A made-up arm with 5 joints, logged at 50 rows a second.
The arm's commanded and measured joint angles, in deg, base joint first. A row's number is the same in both.
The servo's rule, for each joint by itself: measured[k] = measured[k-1] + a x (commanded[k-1-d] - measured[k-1]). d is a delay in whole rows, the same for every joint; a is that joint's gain. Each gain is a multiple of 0.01, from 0.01 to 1. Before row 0 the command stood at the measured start. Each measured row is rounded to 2 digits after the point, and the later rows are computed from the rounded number. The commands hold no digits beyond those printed.
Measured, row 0:
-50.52, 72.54, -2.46, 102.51, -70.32
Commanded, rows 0 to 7:
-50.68, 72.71, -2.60, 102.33, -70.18
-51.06, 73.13, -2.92, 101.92, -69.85
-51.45, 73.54, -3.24, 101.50, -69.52
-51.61, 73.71, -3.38, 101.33, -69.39
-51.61, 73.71, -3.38, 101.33, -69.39
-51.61, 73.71, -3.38, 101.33, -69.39
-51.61, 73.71, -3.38, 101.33, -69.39
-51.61, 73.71, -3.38, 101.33, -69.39
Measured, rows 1 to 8:
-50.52, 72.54, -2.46, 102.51, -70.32
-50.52, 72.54, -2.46, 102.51, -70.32
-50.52, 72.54, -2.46, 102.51, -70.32
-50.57, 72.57, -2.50, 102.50, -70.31
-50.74, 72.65, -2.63, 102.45, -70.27
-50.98, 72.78, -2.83, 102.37, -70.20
-51.19, 72.92, -3.01, 102.29, -70.13
-51.33, 73.04, -3.13, 102.21, -70.06
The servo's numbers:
d 3
a 0.34 0.15 0.32 0.08 0.09

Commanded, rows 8 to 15:
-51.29, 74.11, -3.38, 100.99, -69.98
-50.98, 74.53, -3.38, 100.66, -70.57
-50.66, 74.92, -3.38, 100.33, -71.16
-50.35, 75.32, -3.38, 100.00, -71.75
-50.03, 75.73, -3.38, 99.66, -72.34
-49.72, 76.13, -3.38, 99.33, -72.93
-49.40, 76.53, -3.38, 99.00, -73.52
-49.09, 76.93, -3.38, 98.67, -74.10
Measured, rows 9 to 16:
-51.43, 73.14, -3.21, 102.14, -70.00
-51.49, 73.23, -3.26, 102.08, -69.95
-51.53, 73.30, -3.30, 102.02, -69.90
-51.45, 73.42, -3.33, 101.94, -69.91
-51.29, 73.59, -3.35, 101.84, -69.97
-51.08, 73.79, -3.36, 101.72, -70.08
-50.83, 74.02, -3.37, 101.58, -70.23
-50.56, 74.28, -3.37, 101.43, -70.42

